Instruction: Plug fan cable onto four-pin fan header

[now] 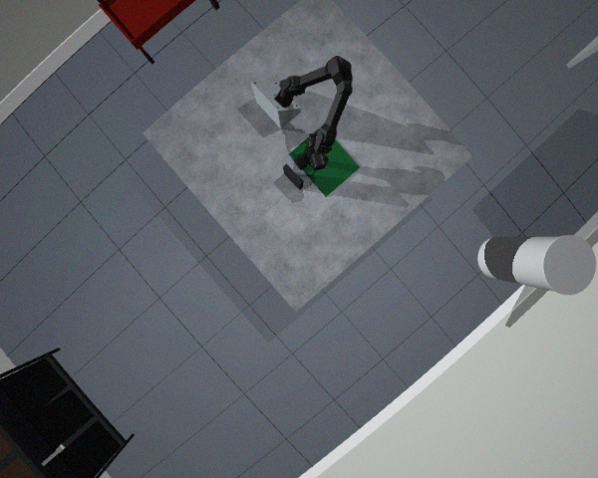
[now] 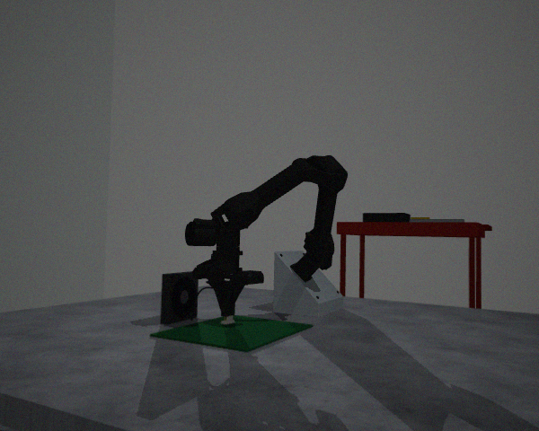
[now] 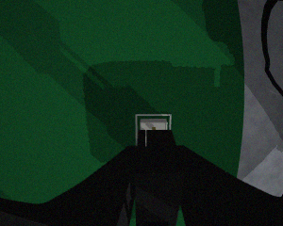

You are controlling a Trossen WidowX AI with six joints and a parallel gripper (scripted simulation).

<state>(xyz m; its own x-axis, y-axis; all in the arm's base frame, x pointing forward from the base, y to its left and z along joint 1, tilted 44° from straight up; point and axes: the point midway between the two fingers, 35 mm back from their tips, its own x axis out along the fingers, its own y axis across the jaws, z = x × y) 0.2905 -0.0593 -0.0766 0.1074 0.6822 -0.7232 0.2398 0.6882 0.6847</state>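
Right now my gripper tip is 1 cm past the four-pin header and 3 cm above it. From my gripper tip the other things lie so: black plug 1 cm behind, 1 cm above; black fan 1 cm behind, 13 cm to the right, 2 cm above; green board 5 cm ahead, 5 cm to the left, 5 cm below.
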